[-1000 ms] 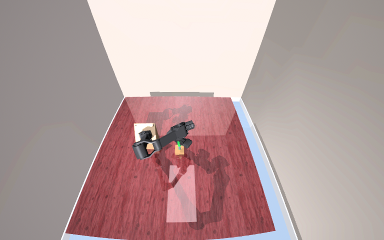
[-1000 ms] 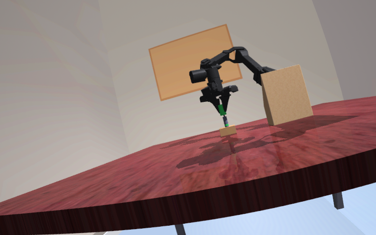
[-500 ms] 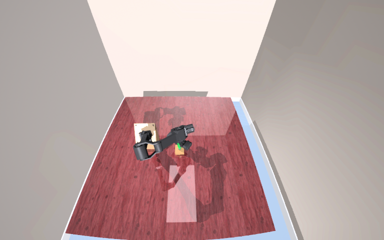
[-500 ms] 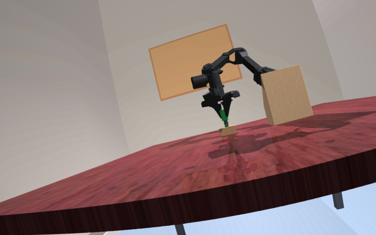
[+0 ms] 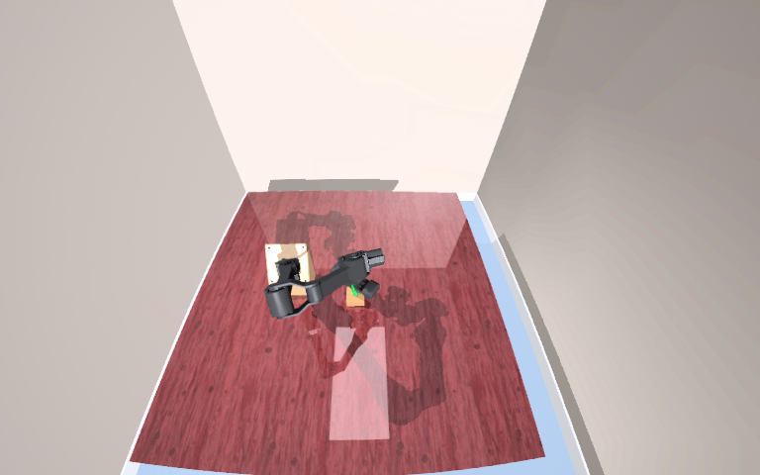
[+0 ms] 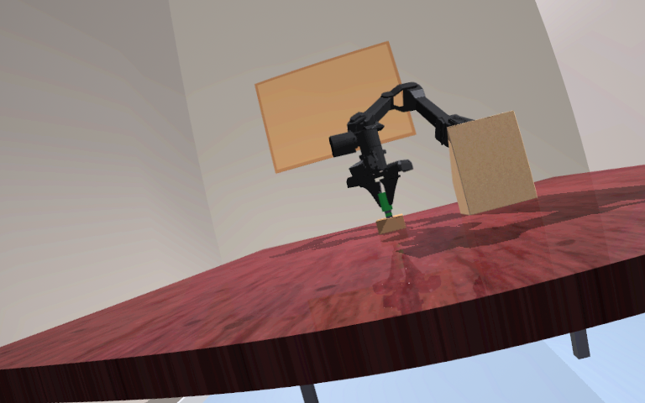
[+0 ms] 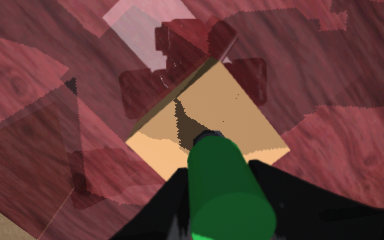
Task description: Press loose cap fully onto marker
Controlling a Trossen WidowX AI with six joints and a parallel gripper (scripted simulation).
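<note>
My gripper tip is 10 mm below the green cap. Also, from my gripper tip: holder: 50 mm below.
</note>
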